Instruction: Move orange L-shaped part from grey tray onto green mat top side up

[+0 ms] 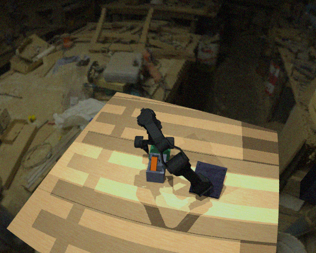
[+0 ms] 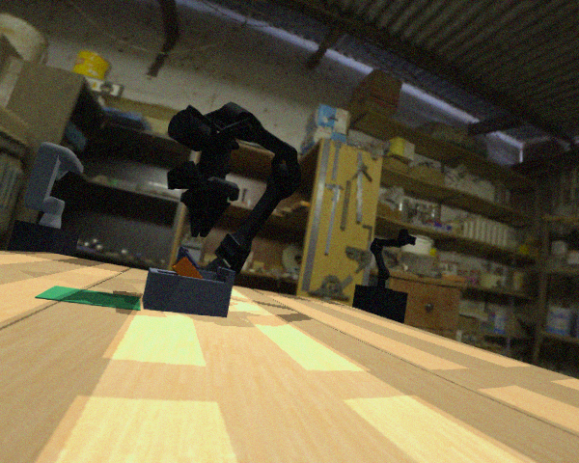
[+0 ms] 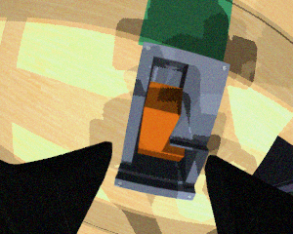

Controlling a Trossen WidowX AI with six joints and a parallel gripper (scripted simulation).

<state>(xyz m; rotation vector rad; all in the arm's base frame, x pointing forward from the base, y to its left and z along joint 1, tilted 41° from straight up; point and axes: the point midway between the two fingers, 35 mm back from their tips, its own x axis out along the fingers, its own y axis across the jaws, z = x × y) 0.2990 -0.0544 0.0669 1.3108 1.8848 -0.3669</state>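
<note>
My gripper tip is 2 cm past the orange L-shaped part, 2 cm to the right of it and 10 cm above it. From my gripper tip the other things lie so: green mat (4 cm ahead, 15 cm to the right, 16 cm below).
</note>
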